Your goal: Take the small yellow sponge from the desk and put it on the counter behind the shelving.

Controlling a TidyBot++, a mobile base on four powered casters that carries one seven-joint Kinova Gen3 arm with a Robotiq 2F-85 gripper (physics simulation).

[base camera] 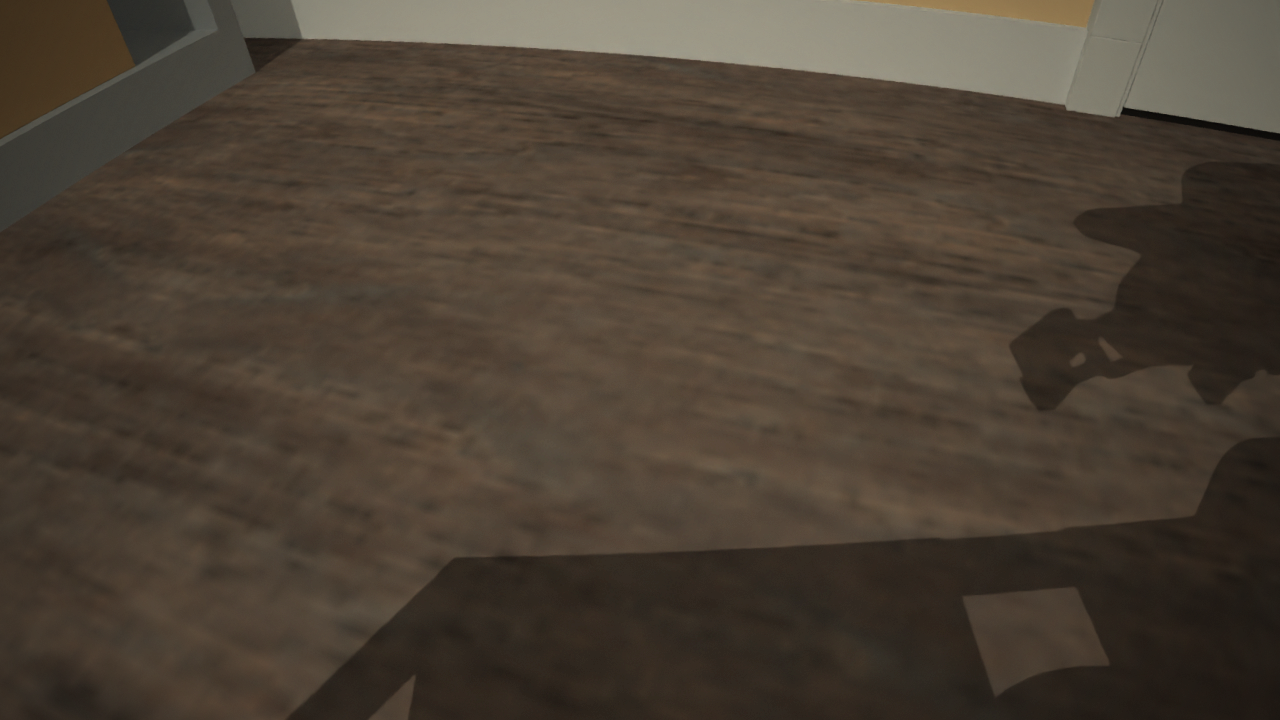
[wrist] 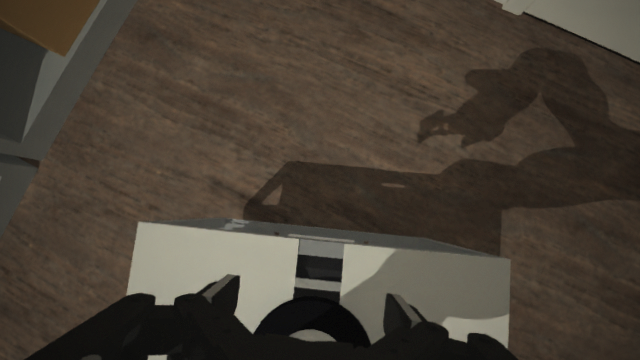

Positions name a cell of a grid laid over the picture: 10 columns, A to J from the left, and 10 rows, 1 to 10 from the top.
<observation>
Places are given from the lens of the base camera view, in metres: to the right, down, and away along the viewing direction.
white door frame (base camera: J1): 0.64, -0.32, 0.71
</observation>
